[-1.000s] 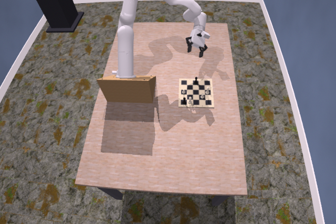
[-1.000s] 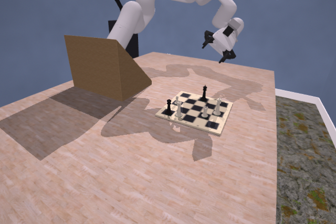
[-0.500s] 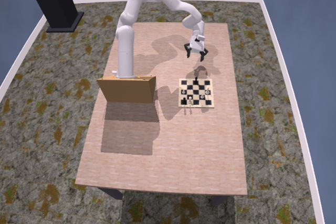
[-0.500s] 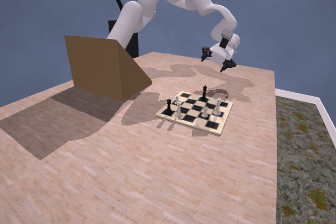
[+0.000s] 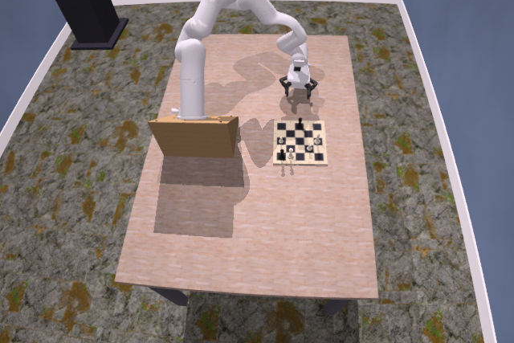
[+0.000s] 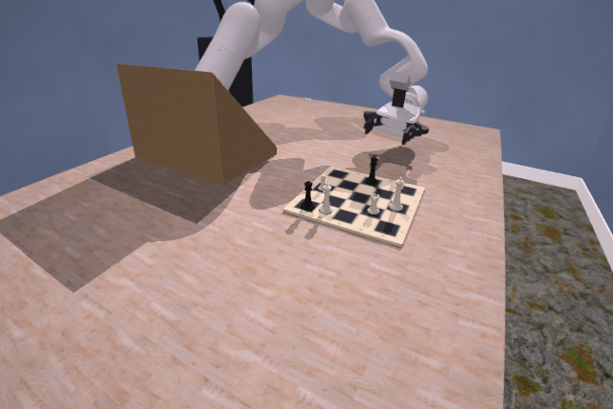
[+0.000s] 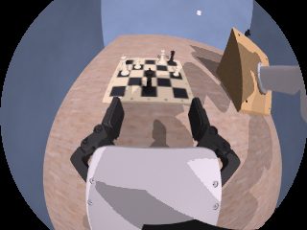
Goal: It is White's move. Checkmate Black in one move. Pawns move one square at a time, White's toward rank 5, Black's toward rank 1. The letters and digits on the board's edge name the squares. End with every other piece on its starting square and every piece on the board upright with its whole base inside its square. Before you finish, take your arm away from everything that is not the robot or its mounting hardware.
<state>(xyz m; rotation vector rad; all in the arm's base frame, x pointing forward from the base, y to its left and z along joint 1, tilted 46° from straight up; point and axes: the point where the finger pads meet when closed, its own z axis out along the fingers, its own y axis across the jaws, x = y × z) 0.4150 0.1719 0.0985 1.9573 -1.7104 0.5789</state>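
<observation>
Now: hand 270 mm to the left of the white chess piece, 50 mm above it and 10 mm past it. Also, from my hand: tall black piece (120 mm to the right, 50 mm below, 20 mm ahead); then tall white piece (190 mm to the right, 90 mm ahead, 50 mm below); then small chessboard (190 mm to the right, 80 mm below, 20 mm ahead).
</observation>
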